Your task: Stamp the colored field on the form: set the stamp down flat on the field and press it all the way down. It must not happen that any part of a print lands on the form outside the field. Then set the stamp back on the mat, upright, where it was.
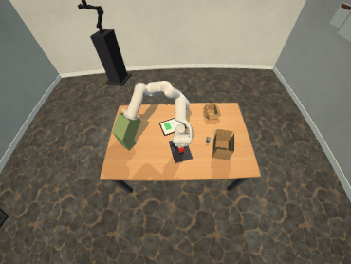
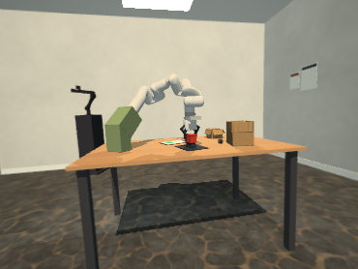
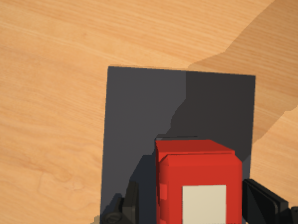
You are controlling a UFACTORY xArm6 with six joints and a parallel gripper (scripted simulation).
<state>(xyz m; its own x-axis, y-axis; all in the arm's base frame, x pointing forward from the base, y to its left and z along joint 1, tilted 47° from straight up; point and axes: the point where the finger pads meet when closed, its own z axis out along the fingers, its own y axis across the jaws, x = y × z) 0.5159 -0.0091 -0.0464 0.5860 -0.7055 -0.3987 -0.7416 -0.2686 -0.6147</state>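
The red stamp lies 3 cm below my hand. The rest, counted from my hand: small dark object (23 cm ahead, 17 cm to the left, 6 cm below); then form (15 cm behind, 27 cm to the left, 7 cm below); then dark mat (8 cm below).
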